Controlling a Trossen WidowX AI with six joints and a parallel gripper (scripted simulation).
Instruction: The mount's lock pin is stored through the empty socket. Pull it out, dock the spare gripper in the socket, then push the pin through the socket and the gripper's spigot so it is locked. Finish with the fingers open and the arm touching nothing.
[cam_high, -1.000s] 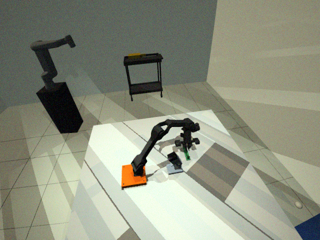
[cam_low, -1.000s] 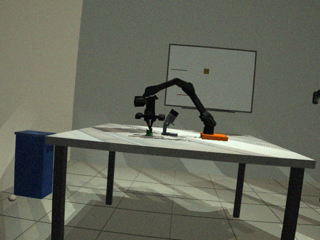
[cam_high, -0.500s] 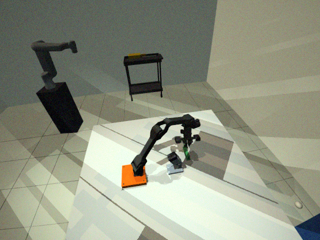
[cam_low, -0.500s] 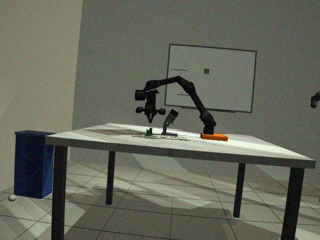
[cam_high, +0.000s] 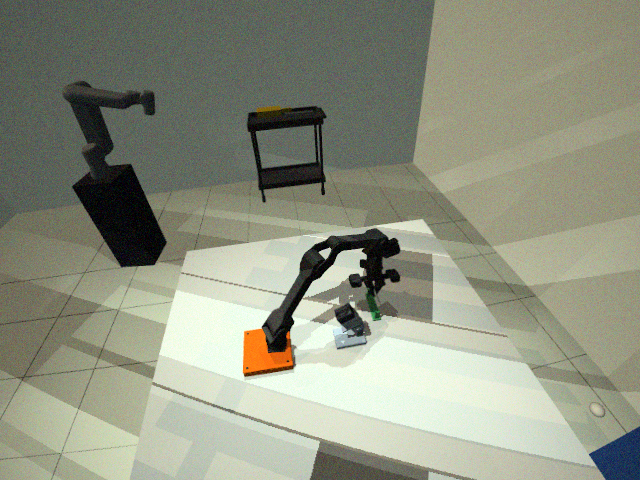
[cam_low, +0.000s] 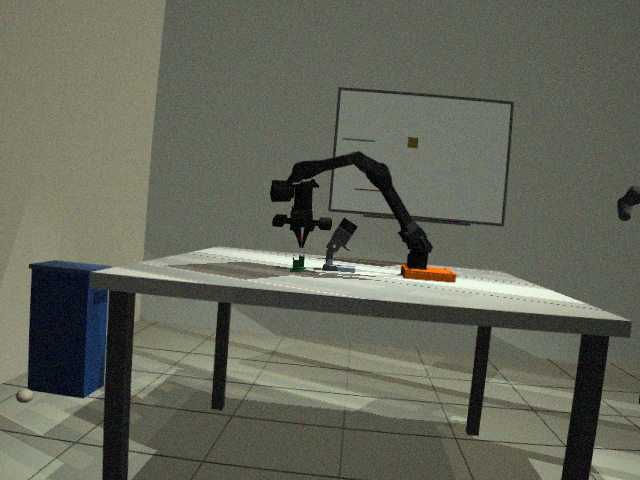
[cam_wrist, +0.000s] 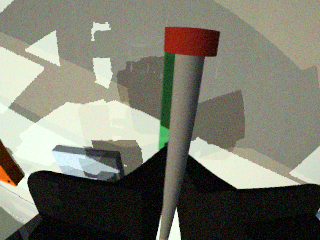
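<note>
The green bracket lies 50 mm below my gripper tip and 10 mm to the left of it. Round my gripper tip: socket (130 mm to the right, 100 mm behind, 20 mm below); spare gripper (130 mm to the right, 110 mm behind, 50 mm above).
</note>
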